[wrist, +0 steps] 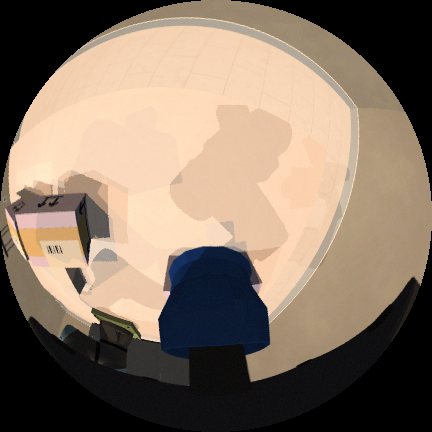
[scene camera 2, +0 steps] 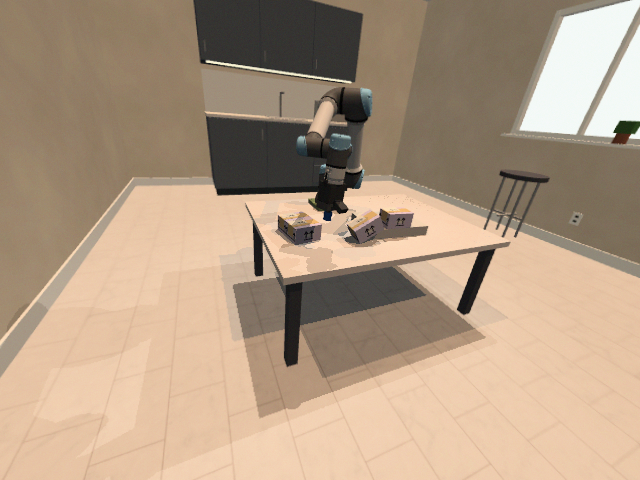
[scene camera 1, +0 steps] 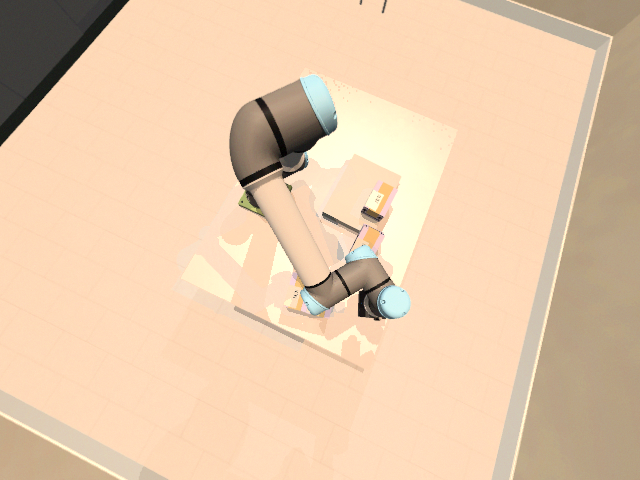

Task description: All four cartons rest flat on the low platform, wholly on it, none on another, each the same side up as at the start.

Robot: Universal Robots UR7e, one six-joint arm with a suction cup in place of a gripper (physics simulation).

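Places are measured from the arm's base along level axes (x left, y back, z up), in centimetres.
Pixels of known places: hand, tool point: [wrist: 210,279] [scene camera 2: 327,219]; arm's base, link origin: [wrist: 115,328].
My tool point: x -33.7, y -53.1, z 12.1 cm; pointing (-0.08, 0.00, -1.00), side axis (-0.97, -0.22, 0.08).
Ahead of a thing's pixels: the offset from my tool point to its top centre. Level surfaces: height alone.
One carton {dy +3.5, dx +42.9, dz -2.1 cm} [scene camera 1: 379,200] [scene camera 2: 396,218] lies flat on the low platform {dy +10.5, dx +46.1, dz -9.7 cm} [scene camera 1: 356,180] [scene camera 2: 408,231], near its right edge in scene view 1. A second carton {dy +3.5, dx +24.0, dz -1.3 cm} [scene camera 1: 371,236] [scene camera 2: 364,226] [wrist: 50,237] is tilted at the platform's edge, one end raised. A third carton [scene camera 1: 295,294] [scene camera 2: 298,228] lies flat on the table, away from the platform; the arm partly covers it. Part of a carton [wrist: 171,265] shows behind the cup in the wrist view. I cannot make out a separate fourth carton. My suction cup [scene camera 2: 327,215] [wrist: 215,260] hangs above the table, open, holding nothing; scene view 1 hides it.
The arm [scene camera 1: 292,227] [scene camera 2: 323,116] reaches over the table {dz -14.5 cm} [scene camera 2: 341,260] from its green base plate [scene camera 1: 249,203] [wrist: 117,322]. The tilted carton stands between the third carton and the platform. A stool [scene camera 2: 523,177] stands on the floor right of the table.
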